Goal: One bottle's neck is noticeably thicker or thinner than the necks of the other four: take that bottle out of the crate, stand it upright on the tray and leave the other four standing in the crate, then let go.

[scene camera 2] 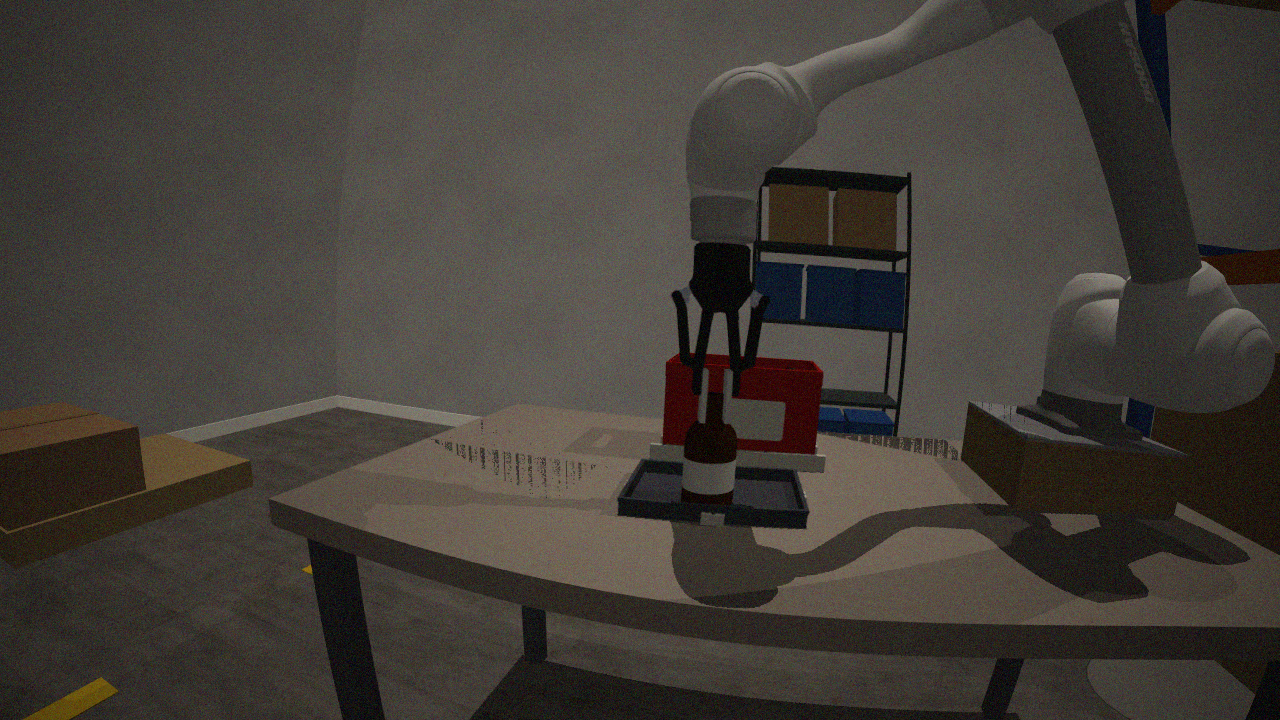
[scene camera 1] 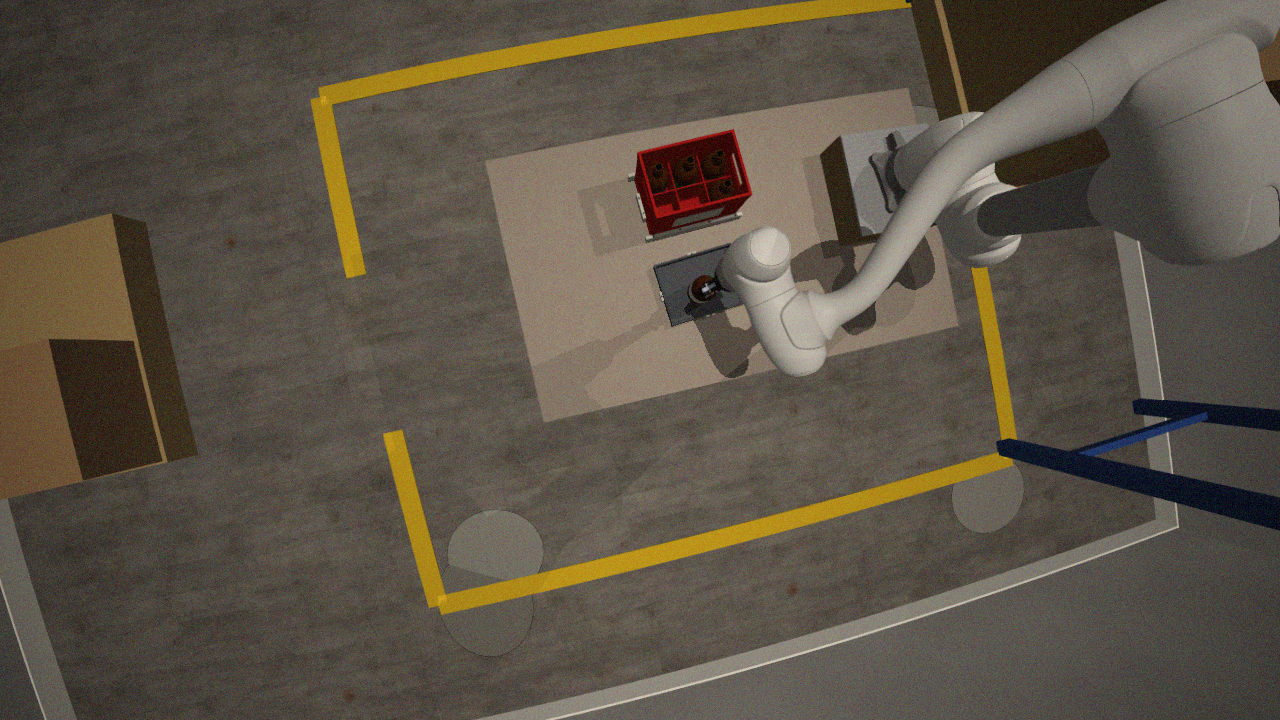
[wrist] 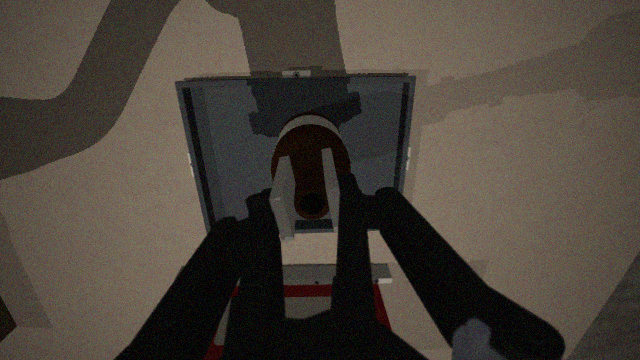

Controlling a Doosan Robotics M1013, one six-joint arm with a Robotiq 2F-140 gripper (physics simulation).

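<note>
A brown bottle with a white label stands upright over the dark tray, left of its middle in scene camera 2. My gripper points down and is shut on the bottle's neck, one pad on each side. The bottle's base is within the tray's outline; whether it touches the tray floor is hard to tell. Four bottles stand in the red crate. Their necks are too small to compare.
The crate stands close behind the tray on the table. The arm's base sits on a box-like pedestal at the right. A shelf rack stands at the back wall. Cardboard boxes are at the left.
</note>
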